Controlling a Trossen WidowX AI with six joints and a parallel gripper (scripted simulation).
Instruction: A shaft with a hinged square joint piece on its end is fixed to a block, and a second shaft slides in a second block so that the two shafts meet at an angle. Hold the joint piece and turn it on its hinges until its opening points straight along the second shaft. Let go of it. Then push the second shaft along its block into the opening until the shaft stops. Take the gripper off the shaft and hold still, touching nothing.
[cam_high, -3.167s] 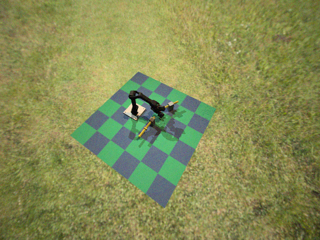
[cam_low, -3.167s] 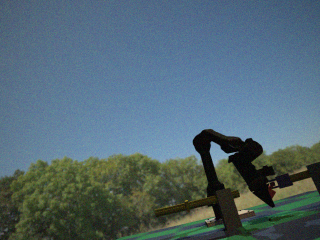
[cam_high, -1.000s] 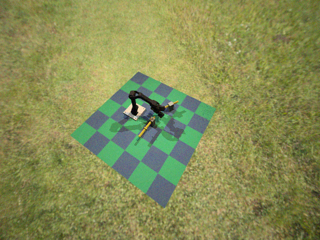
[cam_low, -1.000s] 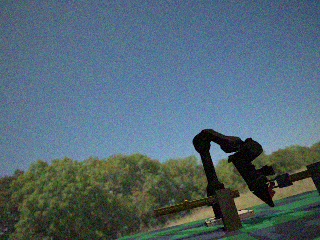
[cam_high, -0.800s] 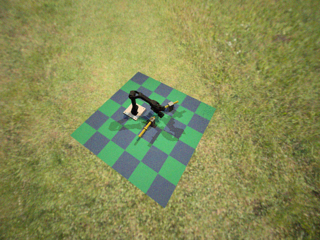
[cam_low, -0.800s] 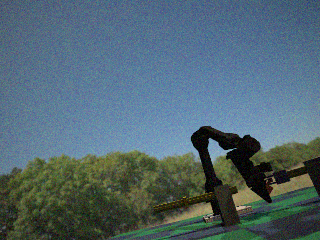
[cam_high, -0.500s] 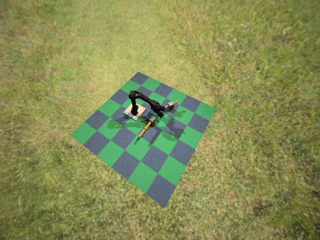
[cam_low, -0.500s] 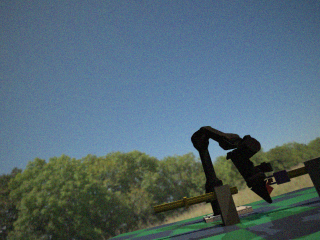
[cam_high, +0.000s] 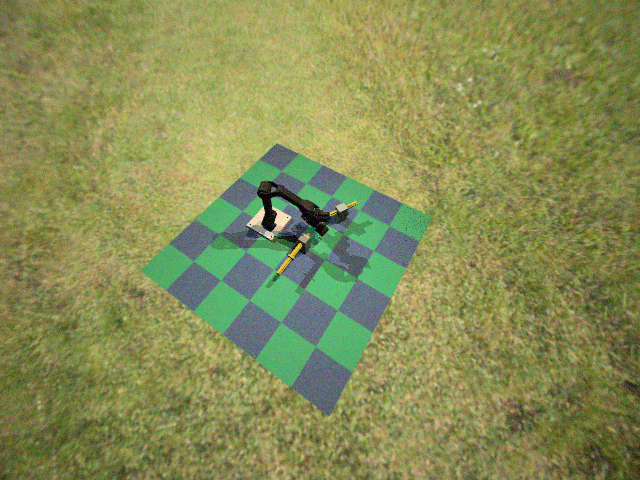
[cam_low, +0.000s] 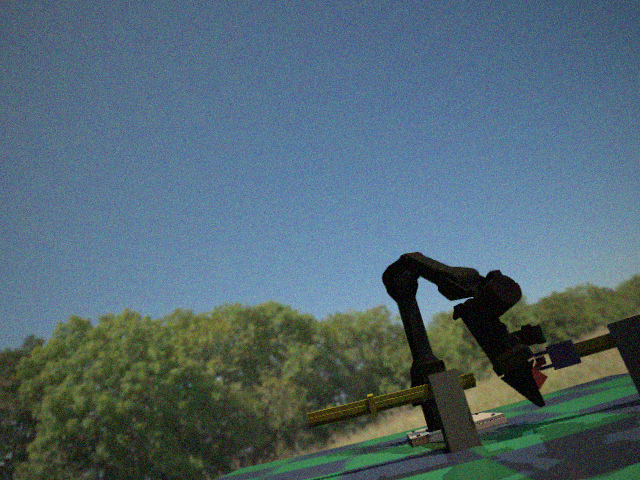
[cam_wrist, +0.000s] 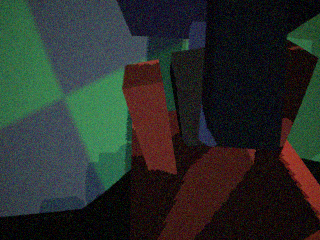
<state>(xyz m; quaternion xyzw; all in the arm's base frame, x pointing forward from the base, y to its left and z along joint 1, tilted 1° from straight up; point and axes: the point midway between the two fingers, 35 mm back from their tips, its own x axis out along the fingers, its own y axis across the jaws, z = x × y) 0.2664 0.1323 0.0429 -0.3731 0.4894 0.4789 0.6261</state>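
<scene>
My gripper tip is now 5 cm below the red square joint piece.
</scene>
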